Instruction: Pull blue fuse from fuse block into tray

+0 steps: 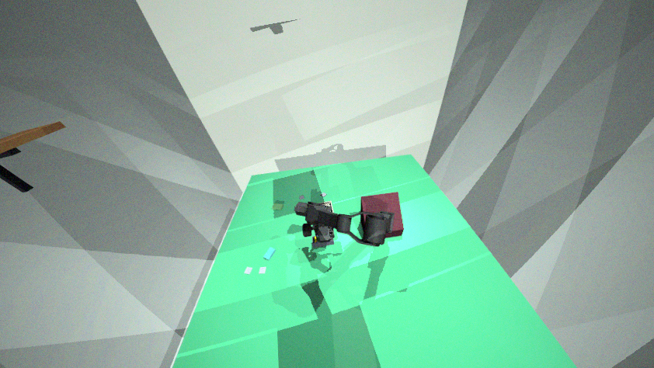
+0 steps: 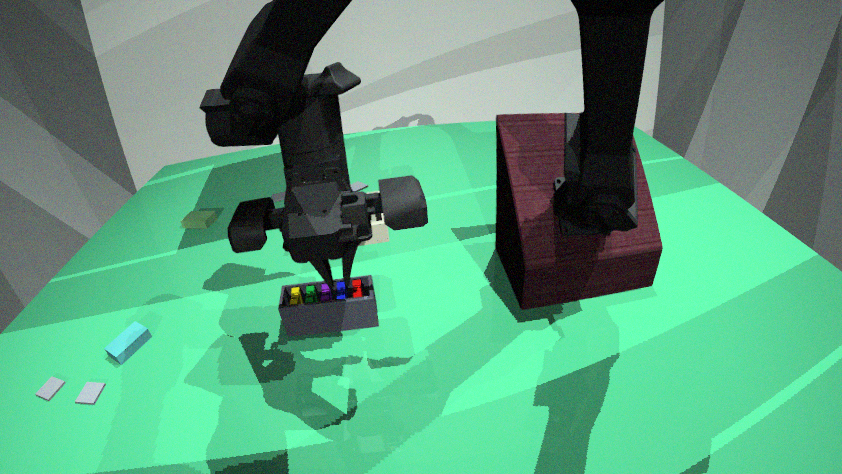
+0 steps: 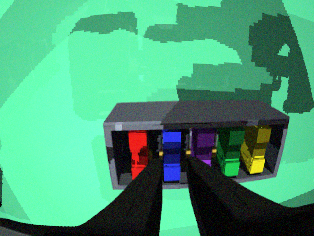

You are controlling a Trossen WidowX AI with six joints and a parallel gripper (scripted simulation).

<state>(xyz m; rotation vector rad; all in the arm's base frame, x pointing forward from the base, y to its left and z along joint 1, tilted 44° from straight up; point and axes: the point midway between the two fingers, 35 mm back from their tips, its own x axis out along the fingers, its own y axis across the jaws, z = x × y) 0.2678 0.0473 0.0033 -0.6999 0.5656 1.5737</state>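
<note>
Now: gripper tip 20 mm above the blue fuse. From my gripper tip the other things lie so: green fuse (30 mm ahead, 20 mm below); then red fuse (20 mm behind, 20 mm below); then purple fuse (20 mm ahead, 20 mm below).
</note>
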